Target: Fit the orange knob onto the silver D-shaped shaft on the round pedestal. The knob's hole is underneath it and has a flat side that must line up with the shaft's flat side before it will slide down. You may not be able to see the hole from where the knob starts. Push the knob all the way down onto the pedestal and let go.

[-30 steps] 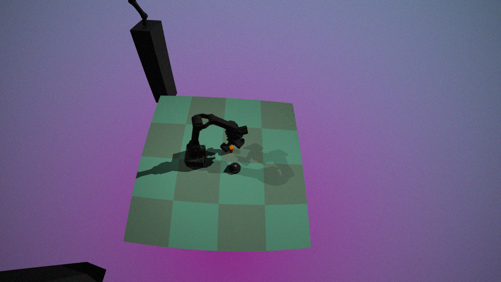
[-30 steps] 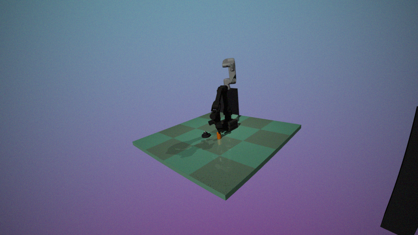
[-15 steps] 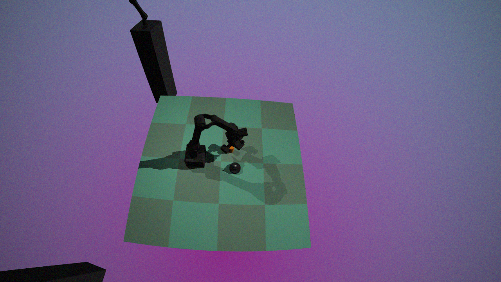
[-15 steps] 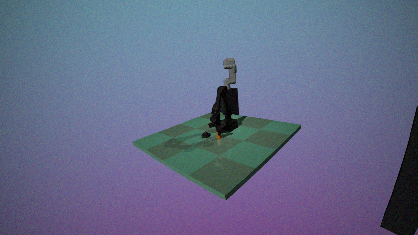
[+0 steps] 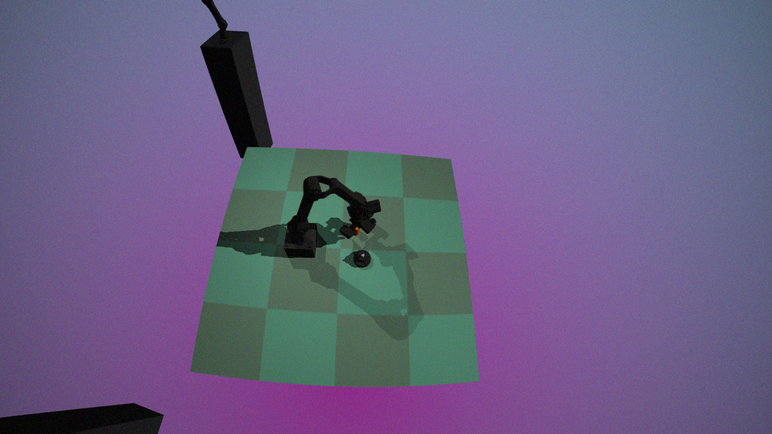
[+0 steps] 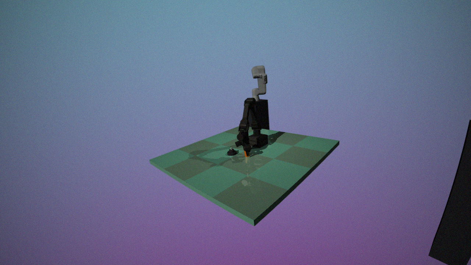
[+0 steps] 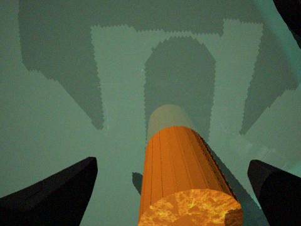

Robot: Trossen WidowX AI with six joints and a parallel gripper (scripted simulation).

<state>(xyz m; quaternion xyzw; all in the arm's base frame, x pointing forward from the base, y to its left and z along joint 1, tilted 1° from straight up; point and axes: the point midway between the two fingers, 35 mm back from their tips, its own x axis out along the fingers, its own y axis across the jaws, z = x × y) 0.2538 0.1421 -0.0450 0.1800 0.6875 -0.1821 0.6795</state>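
Now: the orange knob 2 cm above my gripper tip. Round my gripper tip: round pedestal (14 cm to the right, 6 cm ahead, 1 cm above).
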